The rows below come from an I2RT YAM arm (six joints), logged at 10 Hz.
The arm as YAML. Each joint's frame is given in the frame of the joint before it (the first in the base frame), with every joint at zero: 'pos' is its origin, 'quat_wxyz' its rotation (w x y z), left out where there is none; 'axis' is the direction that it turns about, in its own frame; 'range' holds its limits. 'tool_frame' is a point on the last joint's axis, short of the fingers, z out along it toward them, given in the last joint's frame.
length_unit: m
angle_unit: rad
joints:
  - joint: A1
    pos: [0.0, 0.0, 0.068]
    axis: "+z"
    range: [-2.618, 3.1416]
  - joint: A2
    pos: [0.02, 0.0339, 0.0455]
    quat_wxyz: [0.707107, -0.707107, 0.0, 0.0]
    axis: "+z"
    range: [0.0, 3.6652]
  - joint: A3
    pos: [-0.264, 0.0, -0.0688]
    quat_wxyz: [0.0, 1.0, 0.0, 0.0]
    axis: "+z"
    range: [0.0, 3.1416]
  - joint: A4
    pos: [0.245, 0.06, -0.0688]
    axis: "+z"
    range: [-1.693, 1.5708]
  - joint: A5
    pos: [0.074, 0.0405, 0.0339]
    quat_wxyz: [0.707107, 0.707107, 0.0, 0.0]
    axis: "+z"
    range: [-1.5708, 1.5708]
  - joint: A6
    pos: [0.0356, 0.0, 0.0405]
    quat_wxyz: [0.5, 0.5, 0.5, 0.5]
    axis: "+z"
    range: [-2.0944, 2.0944]
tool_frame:
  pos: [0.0, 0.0, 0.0]
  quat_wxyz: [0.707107, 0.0, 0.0, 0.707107]
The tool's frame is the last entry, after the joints.
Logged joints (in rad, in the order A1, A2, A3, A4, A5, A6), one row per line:
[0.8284, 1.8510, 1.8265, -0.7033, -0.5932, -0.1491]
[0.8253, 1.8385, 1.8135, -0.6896, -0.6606, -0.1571]
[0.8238, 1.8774, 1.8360, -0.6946, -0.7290, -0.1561]
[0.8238, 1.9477, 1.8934, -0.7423, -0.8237, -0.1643]
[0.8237, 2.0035, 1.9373, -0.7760, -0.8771, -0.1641]
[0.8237, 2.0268, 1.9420, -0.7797, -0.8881, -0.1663]
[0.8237, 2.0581, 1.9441, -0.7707, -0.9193, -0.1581]
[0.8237, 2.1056, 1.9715, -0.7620, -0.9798, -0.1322]
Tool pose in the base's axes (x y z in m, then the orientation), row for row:
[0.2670, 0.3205, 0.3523, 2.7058, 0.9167, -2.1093]
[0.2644, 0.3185, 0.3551, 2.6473, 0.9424, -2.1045]
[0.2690, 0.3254, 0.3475, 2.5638, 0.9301, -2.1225]
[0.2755, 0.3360, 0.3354, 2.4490, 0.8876, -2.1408]
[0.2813, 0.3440, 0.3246, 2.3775, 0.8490, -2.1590]
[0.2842, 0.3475, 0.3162, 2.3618, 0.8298, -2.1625]
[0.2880, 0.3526, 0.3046, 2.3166, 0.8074, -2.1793]
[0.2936, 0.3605, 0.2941, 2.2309, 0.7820, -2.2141]
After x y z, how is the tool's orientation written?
As angles about the fixed x, y, z axes (roll, pitch, yaw), in radians.
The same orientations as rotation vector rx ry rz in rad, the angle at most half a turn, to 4 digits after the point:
[-1.3817, 1.9152, 1.0237]
[-1.4108, 1.8698, 1.0957]
[-1.4407, 1.8656, 1.1755]
[-1.4909, 1.8807, 1.2884]
[-1.5125, 1.9055, 1.3584]
[-1.5189, 1.9227, 1.3738]
[-1.5226, 1.9380, 1.4187]
[-1.5196, 1.9462, 1.5063]

